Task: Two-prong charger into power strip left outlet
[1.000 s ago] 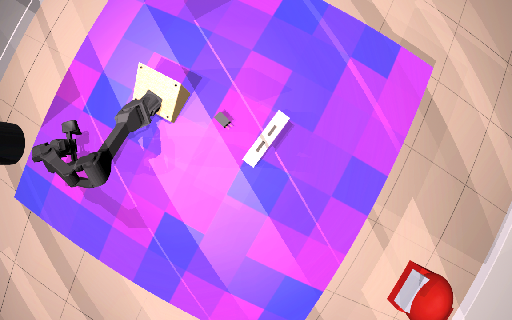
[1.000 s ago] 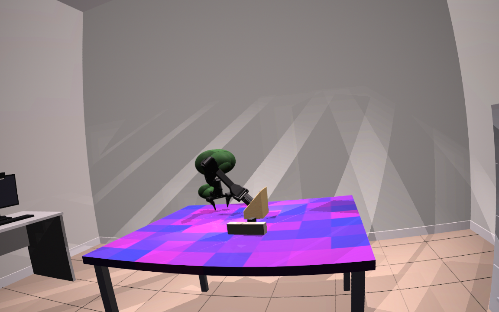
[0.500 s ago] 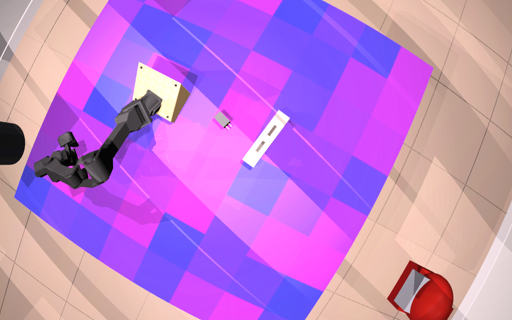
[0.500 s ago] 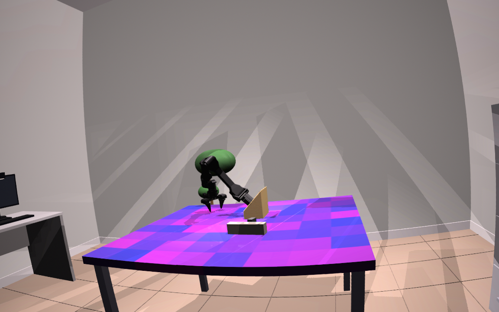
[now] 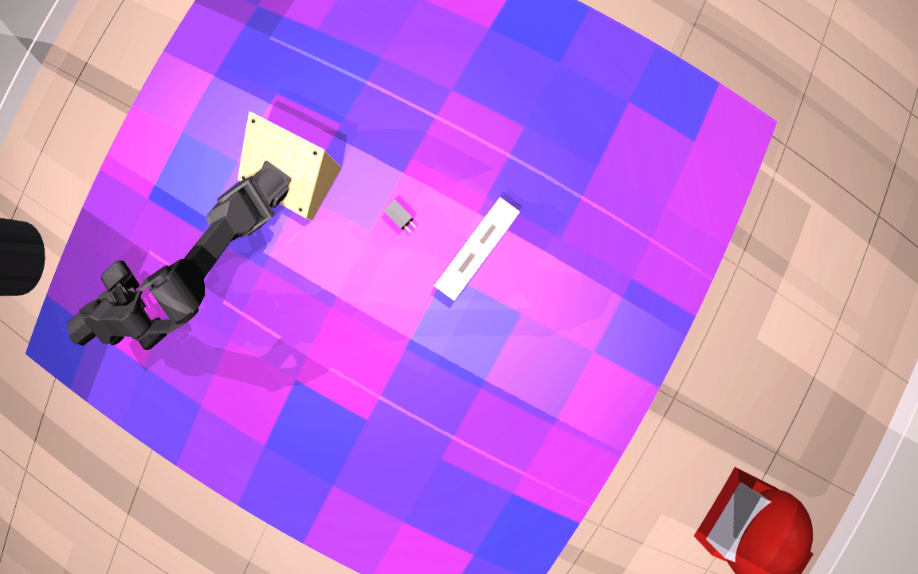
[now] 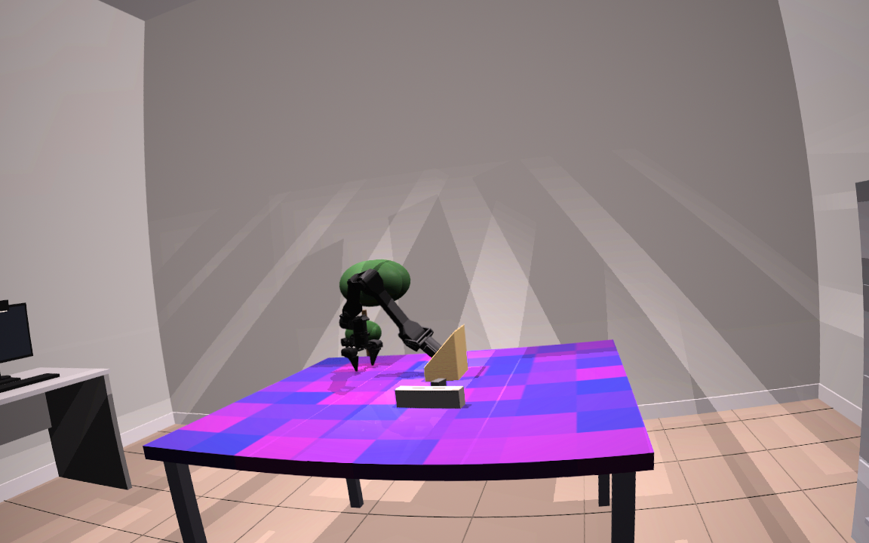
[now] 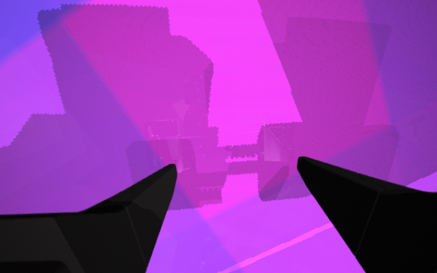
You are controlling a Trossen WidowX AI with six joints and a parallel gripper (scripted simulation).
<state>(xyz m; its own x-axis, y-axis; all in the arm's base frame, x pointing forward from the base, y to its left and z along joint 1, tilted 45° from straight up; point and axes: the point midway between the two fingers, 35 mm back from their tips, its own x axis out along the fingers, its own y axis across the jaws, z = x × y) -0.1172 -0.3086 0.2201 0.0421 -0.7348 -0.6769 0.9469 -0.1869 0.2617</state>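
Right now the two-prong charger is 37 cm ahead of my gripper tip, 46 cm to the left of it and 2 cm above it.
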